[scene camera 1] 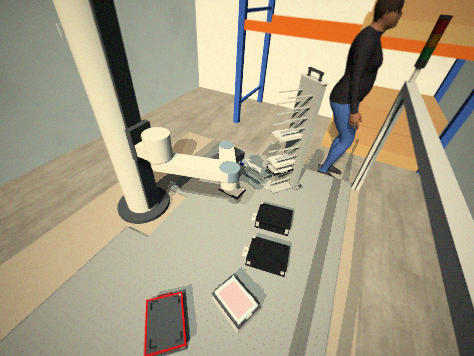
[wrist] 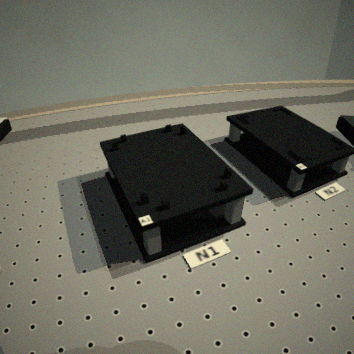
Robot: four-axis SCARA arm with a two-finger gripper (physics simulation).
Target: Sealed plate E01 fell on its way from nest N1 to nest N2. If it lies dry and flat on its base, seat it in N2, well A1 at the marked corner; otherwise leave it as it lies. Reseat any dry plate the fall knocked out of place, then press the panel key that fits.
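Frame: origin at the arm's base, x down, y left, z ahead, level; millimetres.
Where they show: gripper, fingertip midpoint: (scene camera 1: 250, 178) (wrist: 173, 98); arm's base, origin of the base link: (scene camera 1: 144, 204).
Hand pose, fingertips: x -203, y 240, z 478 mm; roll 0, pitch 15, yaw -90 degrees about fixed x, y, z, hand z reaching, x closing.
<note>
Each offset is from my fingertips to the top centre of the thing.
My gripper (scene camera 1: 231, 188) is open and empty. It hangs low over a flat, dark-rimmed plate {dx +176, dy +68, dz -126 mm} (scene camera 1: 238, 193) on the table, which the wrist mostly hides. The fingertips show at the left and right edges of the wrist view, wide apart. Nest N1 {dx +127, dy -35, dz +155 mm} (scene camera 1: 274, 218) (wrist: 168, 165) is a black raised platform, empty, with an A1 mark at its near corner. Nest N2 {dx +142, dy -234, dz +198 mm} (scene camera 1: 267, 254) (wrist: 291, 137) stands beside it, also empty, with a small white mark at its near corner. The key panel (scene camera 1: 250, 164) is mostly hidden behind the arm.
A tall plate rack (scene camera 1: 312, 114) with several plates stands behind the nests. A pink-topped plate {dx +119, dy -468, dz +161 mm} (scene camera 1: 235, 300) and a red-edged grey tray {dx +144, dy -627, dz -15 mm} (scene camera 1: 165, 323) sit at the front. A person (scene camera 1: 356, 76) stands beyond the table. A guard rail (scene camera 1: 421, 126) runs along the right.
</note>
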